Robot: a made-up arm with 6 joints. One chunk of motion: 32 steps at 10 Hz.
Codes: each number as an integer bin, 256 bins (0 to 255) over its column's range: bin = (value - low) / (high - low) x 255, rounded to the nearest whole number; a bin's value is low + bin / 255 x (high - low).
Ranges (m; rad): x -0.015..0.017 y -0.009..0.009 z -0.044..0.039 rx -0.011..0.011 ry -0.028..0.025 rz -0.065..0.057
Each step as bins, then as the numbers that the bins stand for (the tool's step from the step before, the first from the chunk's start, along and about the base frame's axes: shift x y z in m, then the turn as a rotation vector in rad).
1 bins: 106 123 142 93 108 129
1 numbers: -0.00170 -0.00032 0.00222 -0.00298 -0.00555 -0.00328
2 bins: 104 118 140 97 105 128
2 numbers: -0.00195 -0.00067 0.00157 -0.00263 -0.00618 -0.00376
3 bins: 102 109 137 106 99 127
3 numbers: -0.00220 -0.00131 0.00059 -0.00185 -0.00742 -0.00424
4 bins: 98 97 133 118 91 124
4 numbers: -0.00270 -0.00215 -0.00071 -0.00082 -0.00909 -0.00567
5 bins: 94 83 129 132 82 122
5 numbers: -0.00320 -0.00314 -0.00201 0.00039 -0.01096 -0.00663
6 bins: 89 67 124 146 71 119
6 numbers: -0.00383 -0.00427 -0.00364 0.00160 -0.01324 -0.00807
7 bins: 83 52 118 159 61 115
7 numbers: -0.00458 -0.00533 -0.00559 0.00272 -0.01532 -0.00998
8 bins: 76 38 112 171 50 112
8 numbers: -0.00546 -0.00632 -0.00755 0.00375 -0.01761 -0.01142
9 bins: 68 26 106 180 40 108
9 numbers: -0.00647 -0.00716 -0.00950 0.00453 -0.01969 -0.01333
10 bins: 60 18 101 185 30 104
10 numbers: -0.00747 -0.00773 -0.01113 0.00496 -0.02176 -0.01524
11 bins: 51 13 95 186 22 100
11 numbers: -0.00860 -0.00808 -0.01308 0.00505 -0.02343 -0.01716
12 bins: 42 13 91 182 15 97
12 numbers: -0.00973 -0.00808 -0.01438 0.00470 -0.02488 -0.01859
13 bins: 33 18 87 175 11 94
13 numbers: -0.01086 -0.00773 -0.01568 0.00410 -0.02571 -0.02003
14 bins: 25 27 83 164 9 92
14 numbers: -0.01186 -0.00709 -0.01698 0.00315 -0.02613 -0.02098
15 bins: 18 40 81 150 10 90
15 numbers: -0.01274 -0.00618 -0.01764 0.00194 -0.02592 -0.02194
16 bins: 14 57 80 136 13 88
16 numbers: -0.01324 -0.00498 -0.01796 0.00073 -0.02530 -0.02290
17 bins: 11 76 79 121 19 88
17 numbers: -0.01362 -0.00364 -0.01829 -0.00056 -0.02405 -0.02290
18 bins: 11 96 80 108 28 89
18 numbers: -0.01362 -0.00222 -0.01796 -0.00168 -0.02218 -0.02242
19 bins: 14 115 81 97 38 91
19 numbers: -0.01324 -0.00088 -0.01764 -0.00263 -0.02010 -0.02146
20 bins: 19 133 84 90 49 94
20 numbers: -0.01262 0.00039 -0.01666 -0.00324 -0.01782 -0.02003
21 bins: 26 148 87 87 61 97
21 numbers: -0.01174 0.00145 -0.01568 -0.00349 -0.01532 -0.01859
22 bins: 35 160 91 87 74 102
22 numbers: -0.01061 0.00229 -0.01438 -0.00349 -0.01262 -0.01620
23 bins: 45 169 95 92 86 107
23 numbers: -0.00935 0.00293 -0.01308 -0.00306 -0.01013 -0.01381
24 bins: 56 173 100 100 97 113
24 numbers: -0.00797 0.00321 -0.01145 -0.00237 -0.00784 -0.01094
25 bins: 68 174 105 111 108 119
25 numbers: -0.00647 0.00328 -0.00982 -0.00142 -0.00555 -0.00807
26 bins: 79 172 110 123 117 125
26 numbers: -0.00509 0.00314 -0.00820 -0.00039 -0.00368 -0.00520
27 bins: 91 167 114 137 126 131
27 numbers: -0.00358 0.00279 -0.00689 0.00082 -0.00181 -0.00233
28 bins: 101 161 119 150 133 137
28 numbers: -0.00233 0.00236 -0.00527 0.00194 -0.00036 0.00055
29 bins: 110 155 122 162 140 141
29 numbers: -0.00120 0.00194 -0.00429 0.00298 0.00110 0.00246
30 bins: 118 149 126 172 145 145
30 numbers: -0.00019 0.00152 -0.00299 0.00384 0.00214 0.00437
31 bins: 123 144 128 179 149 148
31 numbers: 0.00044 0.00116 -0.00234 0.00444 0.00297 0.00581
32 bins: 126 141 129 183 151 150
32 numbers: 0.00081 0.00095 -0.00201 0.00479 0.00338 0.00676
